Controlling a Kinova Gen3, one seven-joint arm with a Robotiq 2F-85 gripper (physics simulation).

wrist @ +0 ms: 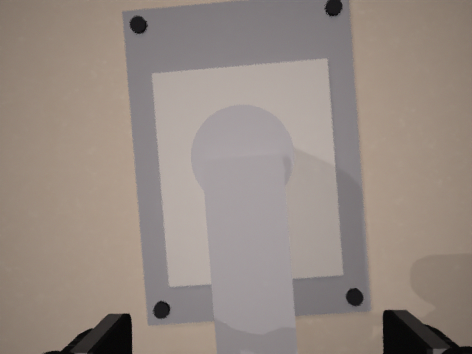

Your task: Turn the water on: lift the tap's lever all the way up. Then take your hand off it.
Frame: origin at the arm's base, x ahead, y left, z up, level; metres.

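Seen in the pictures: gripper, fingertip midpoint: [256, 340].
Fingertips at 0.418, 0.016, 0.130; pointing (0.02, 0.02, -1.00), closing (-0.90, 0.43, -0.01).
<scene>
Offsets run from my fingertips to a thing's top centre, as dx, dy, dz. "spot": to the spot under its first point. Level surfaces: height alone.
The tap's lever @[+0.000, -0.004, -0.038] [251, 240] is a broad, flat, light grey bar in the wrist view. It runs from a round hub @[spot: -0.029, -0.070, -0.047] [242, 130] near the middle of the plate down past the bottom edge, so its lower end is hidden. How far the lever is raised is hard to tell from this face-on view. My gripper [257, 331] is open and empty. Its two black fingertips show at the lower left and lower right, with the lever's lower part between them in the view and wide gaps on both sides. No contact with the lever shows.
A grey backplate @[spot: +0.061, -0.068, -0.186] [142, 200] with black bolts at its corners surrounds a paler rectangular panel @[spot: +0.044, -0.027, -0.180] [185, 240] behind the lever. A beige surface @[dz -0.194] [65, 150] lies around the plate. Soft shadows fall right of the hub and at the lower right.
</scene>
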